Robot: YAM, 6 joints.
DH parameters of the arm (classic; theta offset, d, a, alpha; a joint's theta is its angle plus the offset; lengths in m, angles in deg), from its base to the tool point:
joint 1: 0 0.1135 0.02 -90
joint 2: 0 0 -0.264 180
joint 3: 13.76 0 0.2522 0
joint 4: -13.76 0 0.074 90
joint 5: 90 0 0 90
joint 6: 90 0.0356 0 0
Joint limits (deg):
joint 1: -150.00..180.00
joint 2: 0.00..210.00
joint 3: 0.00..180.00
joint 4: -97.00..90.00
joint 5: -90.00..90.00
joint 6: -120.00..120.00
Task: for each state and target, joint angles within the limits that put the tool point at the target. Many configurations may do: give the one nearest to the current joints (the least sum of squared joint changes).
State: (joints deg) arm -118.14 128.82 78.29 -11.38 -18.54 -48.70
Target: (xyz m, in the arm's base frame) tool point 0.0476 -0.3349 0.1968
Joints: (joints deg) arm -84.32 95.85 61.73 -25.08 -23.57 -48.70
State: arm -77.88 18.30 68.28 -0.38 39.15 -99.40
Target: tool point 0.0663 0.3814 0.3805
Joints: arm -104.38 0.00 120.37 -51.76 59.00 -99.40
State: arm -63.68 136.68 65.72 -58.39 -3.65 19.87
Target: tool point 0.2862 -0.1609 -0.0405
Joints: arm -30.12 145.76 76.73 -50.34 -7.18 19.87
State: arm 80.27 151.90 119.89 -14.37 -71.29 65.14
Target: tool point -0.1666 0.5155 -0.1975
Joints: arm 105.27 200.17 149.84 5.77 -44.53 65.14
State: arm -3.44 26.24 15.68 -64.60 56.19 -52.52
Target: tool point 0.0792 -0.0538 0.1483
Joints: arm -16.22 39.27 15.85 -49.97 56.04 -52.52
